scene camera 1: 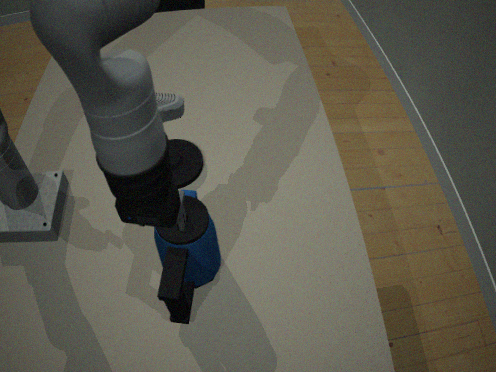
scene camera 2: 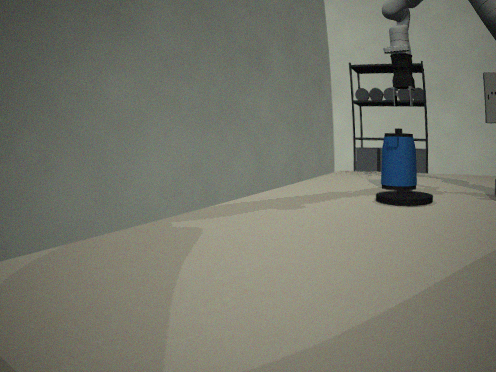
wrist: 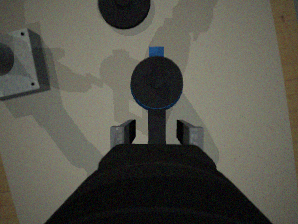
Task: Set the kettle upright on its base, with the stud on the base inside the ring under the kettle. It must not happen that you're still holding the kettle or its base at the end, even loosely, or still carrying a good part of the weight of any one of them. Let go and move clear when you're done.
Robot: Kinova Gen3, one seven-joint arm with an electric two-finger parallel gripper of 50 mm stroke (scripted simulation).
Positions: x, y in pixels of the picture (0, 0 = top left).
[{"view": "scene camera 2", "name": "gripper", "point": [403, 106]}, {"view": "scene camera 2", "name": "black round base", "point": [407, 198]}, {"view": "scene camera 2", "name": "blue kettle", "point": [399, 172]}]
